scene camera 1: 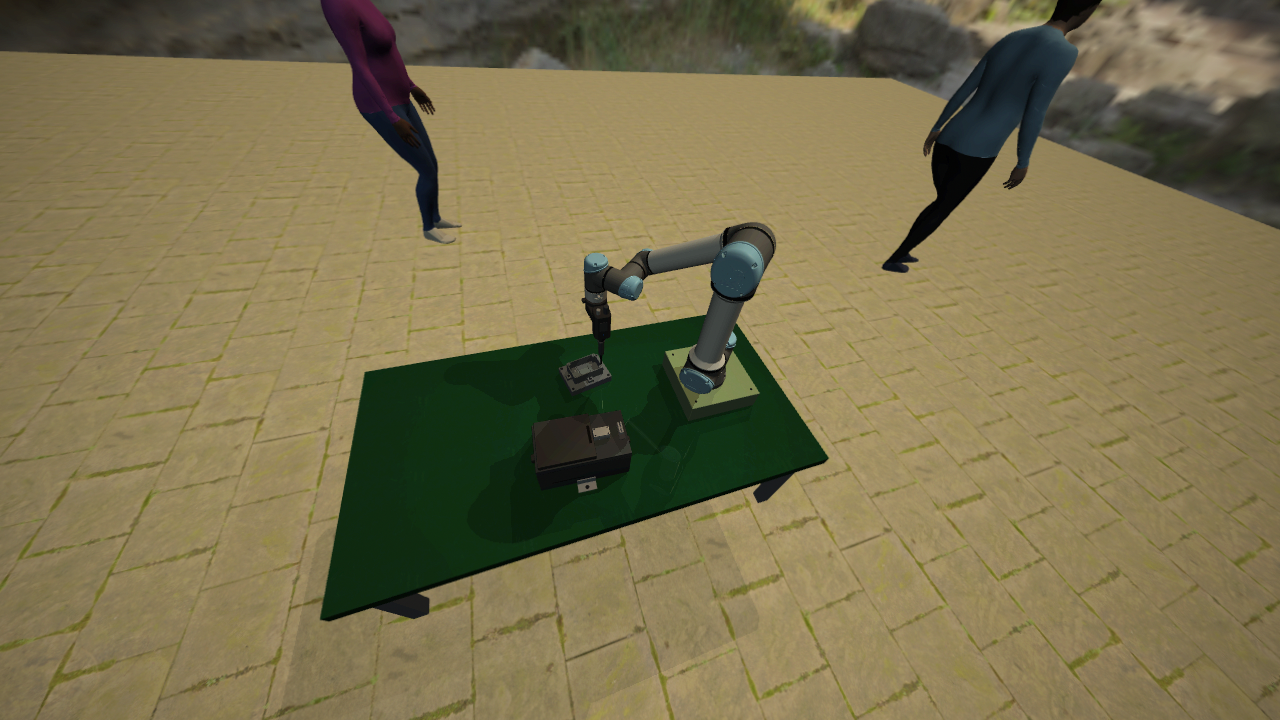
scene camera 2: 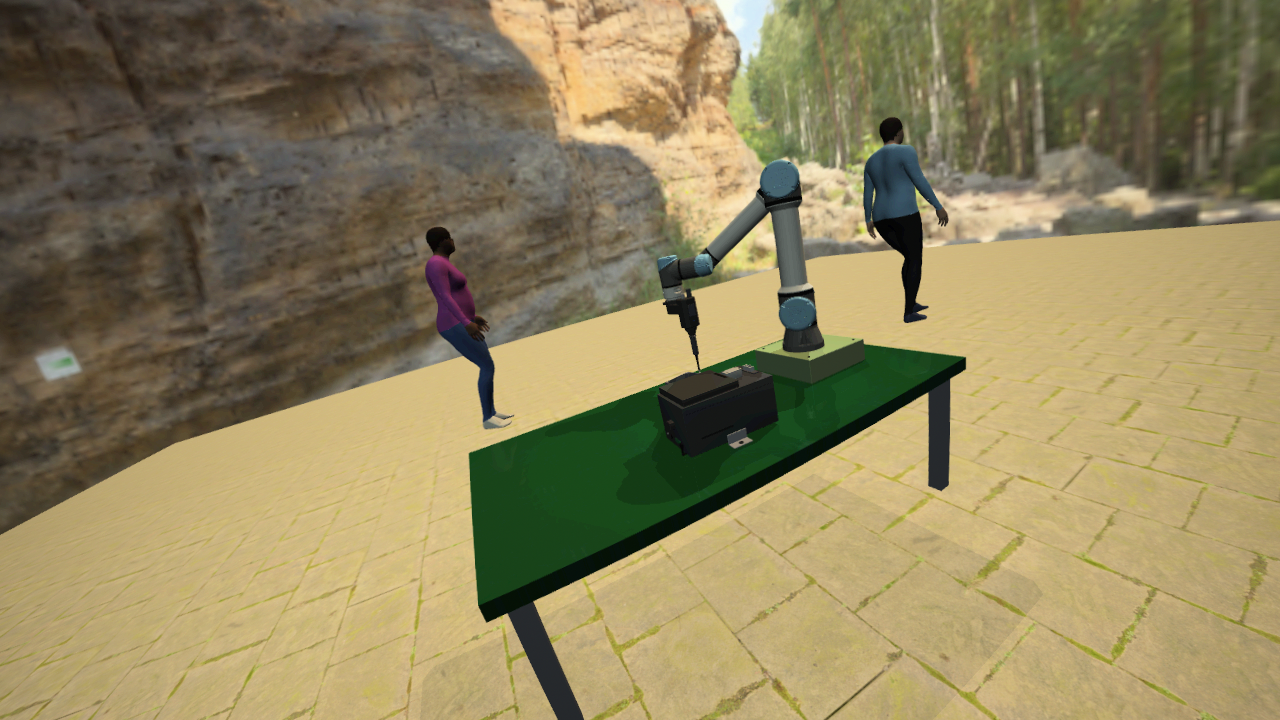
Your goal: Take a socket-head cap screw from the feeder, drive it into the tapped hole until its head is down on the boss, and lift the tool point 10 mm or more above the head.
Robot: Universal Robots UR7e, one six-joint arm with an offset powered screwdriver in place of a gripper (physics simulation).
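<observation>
My screwdriver (scene camera 1: 600, 360) (scene camera 2: 698, 368) points straight down. In scene camera 1 its tip is at the right back corner of the grey housing (scene camera 1: 573, 385), which lies on the table behind the feeder. In scene camera 2 the feeder hides the housing and the place below the tip. The dark box-shaped feeder (scene camera 1: 563, 443) (scene camera 2: 716, 413) stands nearer the table's front edge, apart from the tool. The tool has no fingers. The screw, the tapped hole and its boss are too small to make out, and I cannot tell whether a screw is on the bit or in the hole.
The arm's base stands on a pale green block (scene camera 1: 722, 395) (scene camera 2: 810, 365) at the right of the green table (scene camera 1: 402, 501) (scene camera 2: 554, 501). A person in a purple top (scene camera 1: 380, 62) (scene camera 2: 450, 291) and a person in a blue top (scene camera 1: 1006, 94) (scene camera 2: 893, 179) stand on the paving beyond the table.
</observation>
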